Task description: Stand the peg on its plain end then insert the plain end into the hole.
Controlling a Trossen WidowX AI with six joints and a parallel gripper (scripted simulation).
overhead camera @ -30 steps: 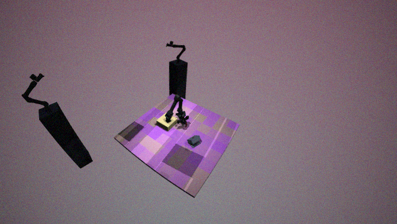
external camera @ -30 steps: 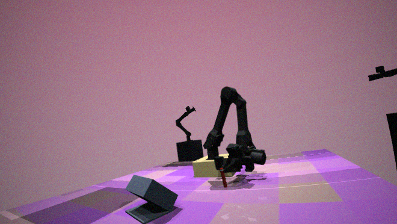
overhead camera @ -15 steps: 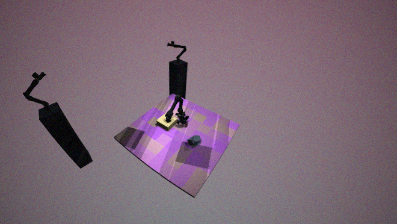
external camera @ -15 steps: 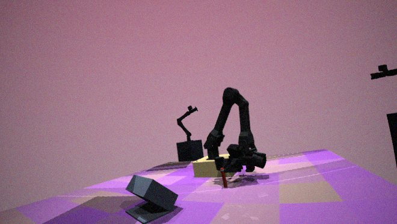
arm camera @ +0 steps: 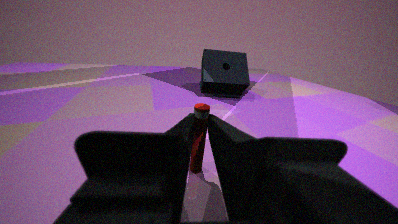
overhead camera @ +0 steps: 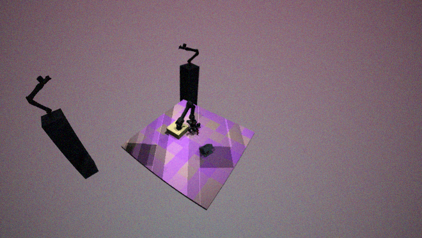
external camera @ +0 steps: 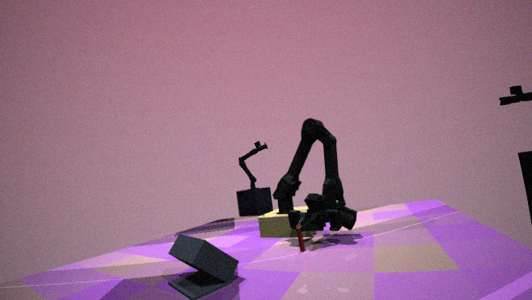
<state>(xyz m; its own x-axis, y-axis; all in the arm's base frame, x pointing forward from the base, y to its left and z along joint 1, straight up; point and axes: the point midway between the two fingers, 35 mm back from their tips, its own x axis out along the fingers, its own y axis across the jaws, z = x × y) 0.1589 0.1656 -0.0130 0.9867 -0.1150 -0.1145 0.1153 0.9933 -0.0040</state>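
Now: the red peg 10 mm below my gripper tip. Also, from my gripper tip: dark sloped panel (260 mm ahead, 120 mm to the right, 10 mm below).
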